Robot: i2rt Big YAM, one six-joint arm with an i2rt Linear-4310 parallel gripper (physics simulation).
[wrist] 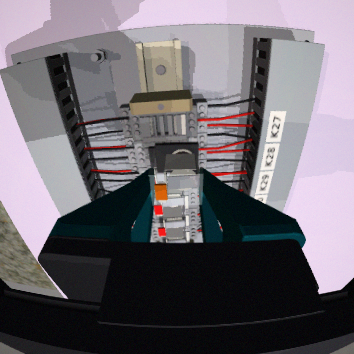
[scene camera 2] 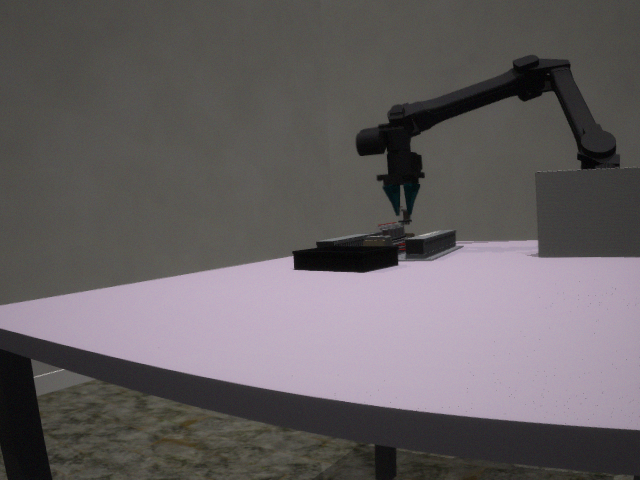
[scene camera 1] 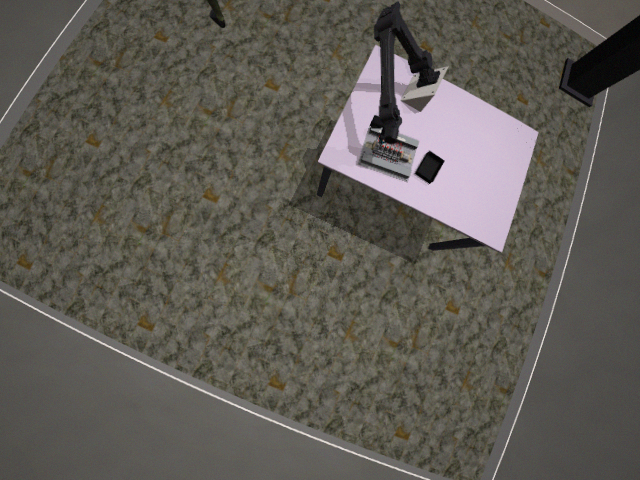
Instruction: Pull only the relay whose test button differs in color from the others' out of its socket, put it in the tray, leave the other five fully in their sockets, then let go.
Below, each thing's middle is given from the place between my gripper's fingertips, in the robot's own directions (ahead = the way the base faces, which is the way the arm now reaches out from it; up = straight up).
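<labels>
I find the tan end block (wrist: 173, 100) 10 mm ahead of my hand and 30 mm to the right of it, and it is 60 mm lower than my hand as well. The relay panel (wrist: 216, 58) is 70 mm to the left of my hand and 80 mm below it.
</labels>
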